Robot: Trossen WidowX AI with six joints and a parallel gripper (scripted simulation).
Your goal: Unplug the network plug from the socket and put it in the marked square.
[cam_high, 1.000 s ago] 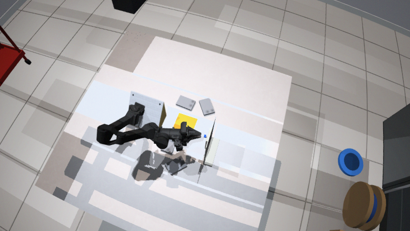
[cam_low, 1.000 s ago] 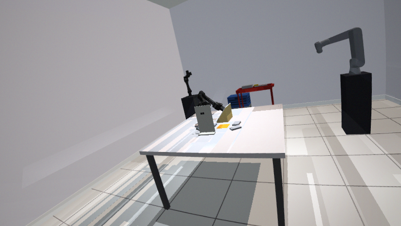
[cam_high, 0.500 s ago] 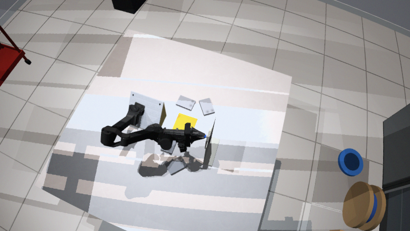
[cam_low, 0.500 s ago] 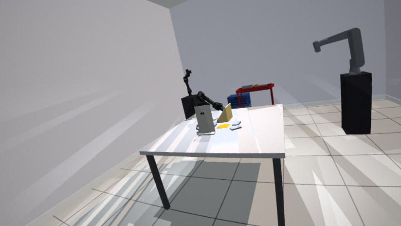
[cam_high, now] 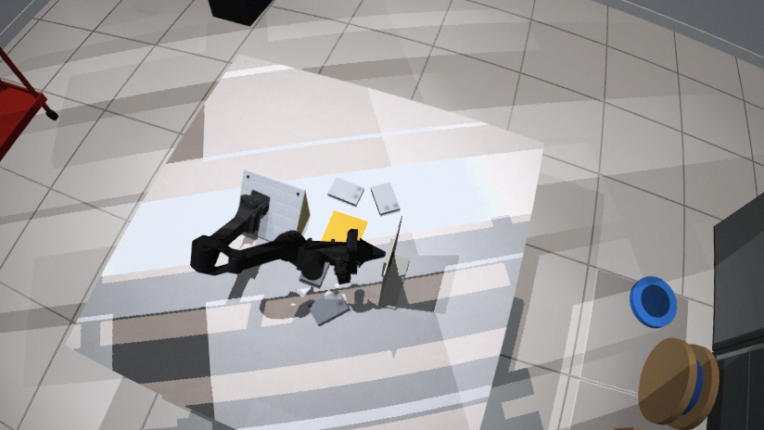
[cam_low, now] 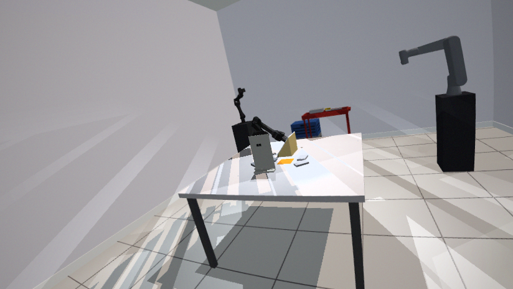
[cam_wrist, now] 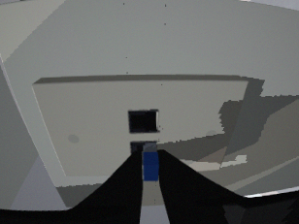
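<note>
Right now my gripper tip is 210 mm above the orange marked square, 170 mm past it and 100 mm to the right of it. From my gripper tip the other things lie so: upright panel (80 mm below, 30 mm ahead); network plug (right at my gripper tip).
</note>
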